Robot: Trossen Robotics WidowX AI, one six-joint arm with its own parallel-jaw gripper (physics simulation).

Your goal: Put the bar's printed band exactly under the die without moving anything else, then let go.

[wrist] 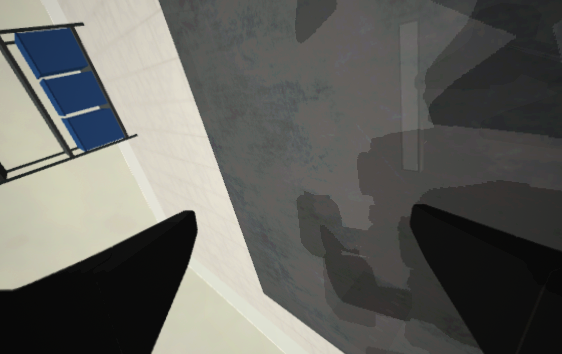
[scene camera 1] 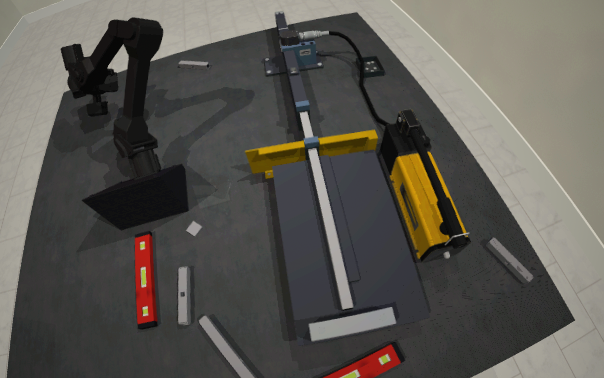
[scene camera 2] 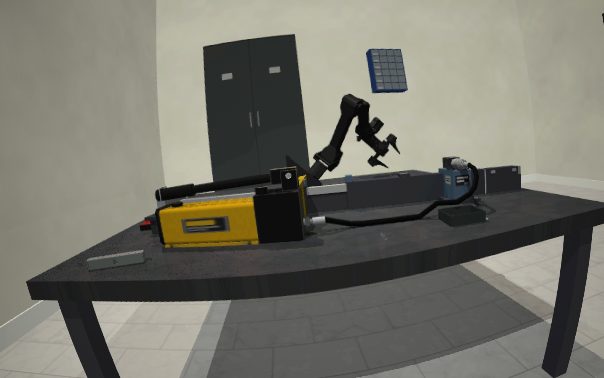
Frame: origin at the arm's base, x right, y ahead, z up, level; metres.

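Where they show: gripper, fingertip midpoint: [wrist: 302,217] [scene camera 2: 394,160]; arm's base at its link origin: [scene camera 1: 147,175] [scene camera 2: 312,176].
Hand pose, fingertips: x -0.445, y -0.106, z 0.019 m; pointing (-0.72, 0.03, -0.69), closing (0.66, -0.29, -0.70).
Each offset is from my fingertips to the top centre of the thing. "pt": to the spot under its first point.
A long pale bar [scene camera 1: 327,215] [scene camera 2: 327,190] lies in line with the dark rail @[pt dx +0.360, dy +0.568, dz -0.006 m] [scene camera 1: 297,87] [scene camera 2: 390,190], passing through two blue guides. A blue head @[pt dx +0.190, dy +0.675, dz -0.026 m] [scene camera 1: 306,53] [scene camera 2: 451,189] with a hose fitting stands over the rail near its far end. I cannot make out the die or a printed band. My gripper [scene camera 1: 100,100] [scene camera 2: 393,160] [wrist: 302,217] is open and empty, held in the air well above the table's back left, away from the long bar and the head. A short pale bar @[dx -0.038, dy +0.319, dz -0.061 m] [scene camera 1: 193,64] [wrist: 409,100] lies on the table there.
A yellow fence @[pt dx +0.593, dy +0.590, dz -0.014 m] [scene camera 1: 345,142] crosses the long bar. A yellow pump @[pt dx +0.801, dy +0.650, dz +0.003 m] [scene camera 1: 417,195] [scene camera 2: 210,220] stands right, its black hose @[pt dx +0.373, dy +0.778, dz -0.070 m] [scene camera 1: 361,85] [scene camera 2: 380,221] running to the head. A dark tray @[dx +0.291, dy +0.861, dz -0.059 m] [scene camera 2: 461,219], red levels @[dx +0.682, dy +0.025, dz -0.065 m] [scene camera 1: 144,292] @[pt dx +1.038, dy +0.400, dz -0.065 m] [scene camera 1: 367,361] and loose pale bars @[dx +0.760, dy +0.108, dz -0.061 m] [scene camera 1: 183,310] @[pt dx +0.965, dy +0.399, dz +0.009 m] [scene camera 1: 352,324] @[dx +1.019, dy +0.792, dz -0.061 m] [scene camera 1: 510,260] lie about.
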